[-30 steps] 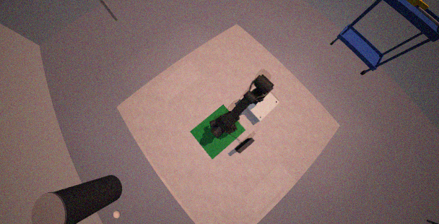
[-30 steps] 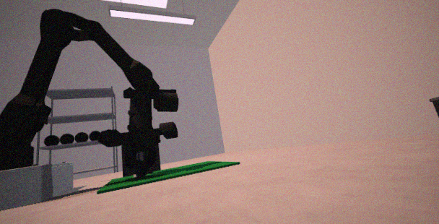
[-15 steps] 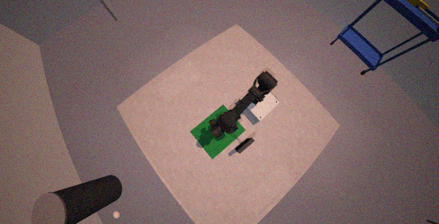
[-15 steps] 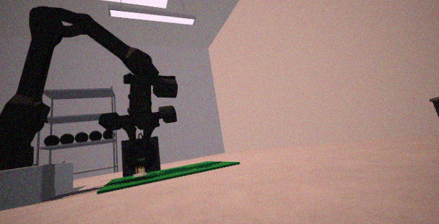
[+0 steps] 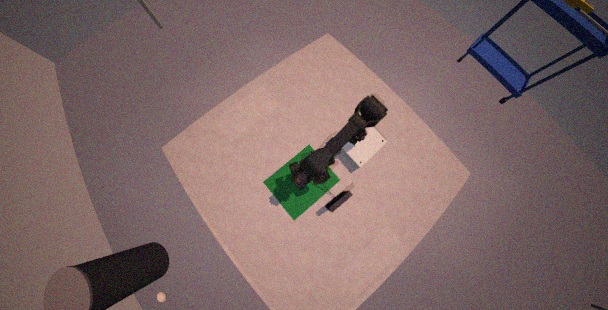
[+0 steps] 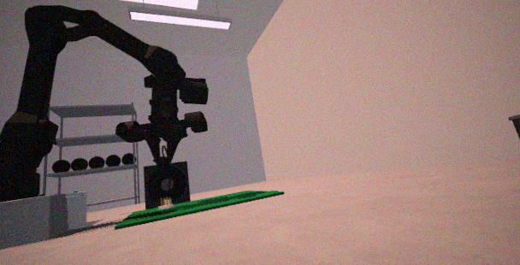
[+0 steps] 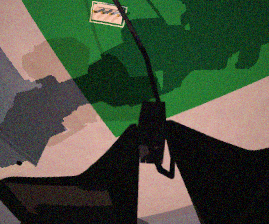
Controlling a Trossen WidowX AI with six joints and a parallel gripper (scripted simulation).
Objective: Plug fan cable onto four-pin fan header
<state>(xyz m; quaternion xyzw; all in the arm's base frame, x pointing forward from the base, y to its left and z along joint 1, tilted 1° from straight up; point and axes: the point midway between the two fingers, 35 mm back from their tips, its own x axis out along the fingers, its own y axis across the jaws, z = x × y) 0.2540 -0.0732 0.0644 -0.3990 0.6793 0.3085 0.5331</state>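
My gripper tip is now 8 cm short of the green board, 2 cm to the right of it and 11 cm above it. Also, from my gripper tip: black fan: 4 cm ahead, 21 cm to the left, 4 cm below; dark plug: 1 cm to the right.
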